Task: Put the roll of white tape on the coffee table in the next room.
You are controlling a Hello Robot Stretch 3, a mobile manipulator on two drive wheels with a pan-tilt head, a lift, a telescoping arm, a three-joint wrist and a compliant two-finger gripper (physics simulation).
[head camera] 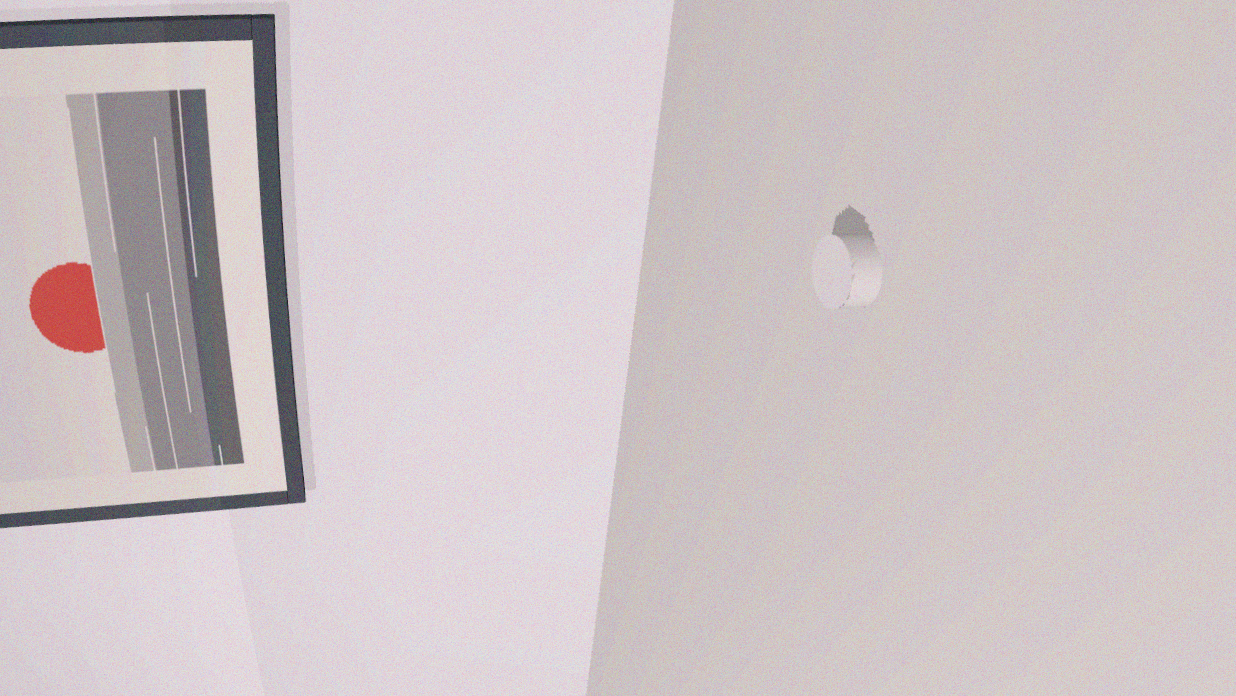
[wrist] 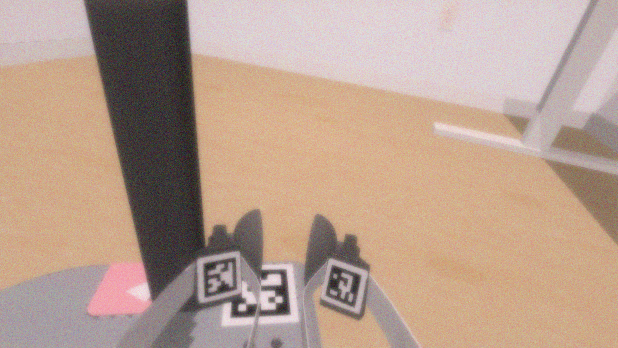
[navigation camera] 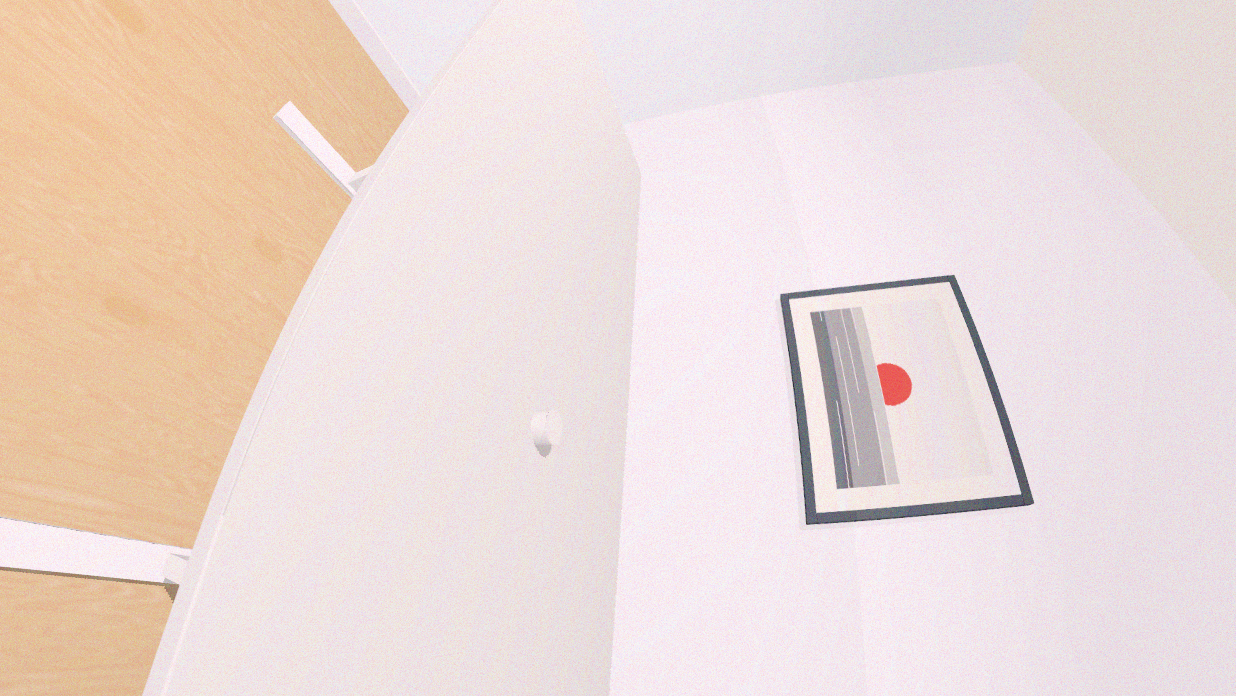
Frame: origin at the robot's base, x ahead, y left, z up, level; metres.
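Seen in the pictures: gripper, fingertip midpoint: (wrist: pixel 285 236).
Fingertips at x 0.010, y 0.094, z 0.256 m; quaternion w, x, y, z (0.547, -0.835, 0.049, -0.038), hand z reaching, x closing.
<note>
A point is followed by its place in that frame.
A roll of white tape (head camera: pixel 845 271) {x 0.558, y 0.004, z 0.975 m} (navigation camera: pixel 544 428) {x 0.551, y 0.005, z 0.972 m} sits by itself on a pale table top (head camera: pixel 994 484) {x 0.443, y 0.126, z 0.950 m} (navigation camera: pixel 415 389) {x 0.338, y 0.065, z 0.950 m}. In the head camera view it is right of the middle; in the navigation camera view it is a little below the middle. My gripper (wrist: pixel 285 236) {x 0.010, y 0.094, z 0.256 m} is partly open with nothing between its fingertips, above the robot's own base in the wrist view. It is well apart from the tape, which does not show in the wrist view. The coffee table does not show in these views.
A framed picture with a red half disc (head camera: pixel 268 216) {x 0.971, y -0.074, z 1.344 m} (navigation camera: pixel 800 415) {x 0.986, y -0.043, z 1.338 m} hangs on the white wall behind the table. White table feet (navigation camera: pixel 86 549) (wrist: pixel 480 137) stand on the wooden floor (navigation camera: pixel 129 302) {x 0.352, y 0.306, z 0.000 m} (wrist: pixel 350 165) {x 0.251, y 0.658, z 0.000 m}. A dark mast (wrist: pixel 150 125) {x -0.065, y 0.116, z 0.315 m} rises from the grey base (wrist: pixel 60 295) {x -0.158, y 0.133, z 0.160 m}.
</note>
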